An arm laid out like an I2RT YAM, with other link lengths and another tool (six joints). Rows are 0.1 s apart.
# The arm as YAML. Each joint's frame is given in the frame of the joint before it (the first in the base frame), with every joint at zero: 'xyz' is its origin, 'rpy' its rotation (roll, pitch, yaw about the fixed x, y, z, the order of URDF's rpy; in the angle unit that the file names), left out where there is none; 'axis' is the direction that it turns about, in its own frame. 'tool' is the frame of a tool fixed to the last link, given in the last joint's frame.
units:
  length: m
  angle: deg
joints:
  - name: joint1
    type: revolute
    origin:
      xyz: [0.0, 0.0, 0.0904]
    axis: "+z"
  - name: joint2
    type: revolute
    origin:
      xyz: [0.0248, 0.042, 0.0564]
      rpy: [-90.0, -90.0, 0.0]
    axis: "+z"
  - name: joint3
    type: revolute
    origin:
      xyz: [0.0, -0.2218, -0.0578]
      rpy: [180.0, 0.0, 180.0]
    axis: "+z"
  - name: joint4
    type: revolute
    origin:
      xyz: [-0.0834, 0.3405, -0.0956]
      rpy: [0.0, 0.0, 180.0]
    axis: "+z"
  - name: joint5
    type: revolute
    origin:
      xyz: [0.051, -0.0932, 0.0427]
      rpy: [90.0, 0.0, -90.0]
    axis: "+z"
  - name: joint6
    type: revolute
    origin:
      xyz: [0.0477, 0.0, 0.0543]
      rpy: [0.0, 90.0, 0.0]
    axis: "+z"
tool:
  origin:
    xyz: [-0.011, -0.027, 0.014]
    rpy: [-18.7, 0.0, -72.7]
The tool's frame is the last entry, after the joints.
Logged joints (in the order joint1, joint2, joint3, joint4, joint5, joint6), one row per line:
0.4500 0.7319 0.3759 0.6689 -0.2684 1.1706
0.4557 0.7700 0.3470 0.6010 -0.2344 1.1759
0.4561 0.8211 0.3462 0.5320 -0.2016 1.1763
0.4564 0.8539 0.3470 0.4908 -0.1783 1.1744
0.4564 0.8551 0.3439 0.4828 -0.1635 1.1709
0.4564 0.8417 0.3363 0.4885 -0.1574 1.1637
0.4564 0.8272 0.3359 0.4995 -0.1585 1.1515
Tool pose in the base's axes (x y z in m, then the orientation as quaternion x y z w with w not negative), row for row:
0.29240 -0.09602 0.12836 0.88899 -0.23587 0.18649 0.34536
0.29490 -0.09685 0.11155 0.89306 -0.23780 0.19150 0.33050
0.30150 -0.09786 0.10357 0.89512 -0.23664 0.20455 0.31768
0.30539 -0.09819 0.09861 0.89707 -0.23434 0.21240 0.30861
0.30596 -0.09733 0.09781 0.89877 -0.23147 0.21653 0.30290
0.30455 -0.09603 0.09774 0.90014 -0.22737 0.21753 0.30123
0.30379 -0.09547 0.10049 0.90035 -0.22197 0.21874 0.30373
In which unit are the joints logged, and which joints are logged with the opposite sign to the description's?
The joints are logged in radians. Opposite sign: joint1, joint4, joint5.
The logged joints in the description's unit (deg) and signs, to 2 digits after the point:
-25.78 41.93 21.54 -38.33 15.38 67.07
-26.11 44.12 19.88 -34.43 13.43 67.37
-26.13 47.05 19.84 -30.48 11.55 67.40
-26.15 48.92 19.88 -28.12 10.22 67.29
-26.15 48.99 19.70 -27.66 9.37 67.09
-26.15 48.23 19.27 -27.99 9.02 66.68
-26.15 47.40 19.25 -28.62 9.08 65.98

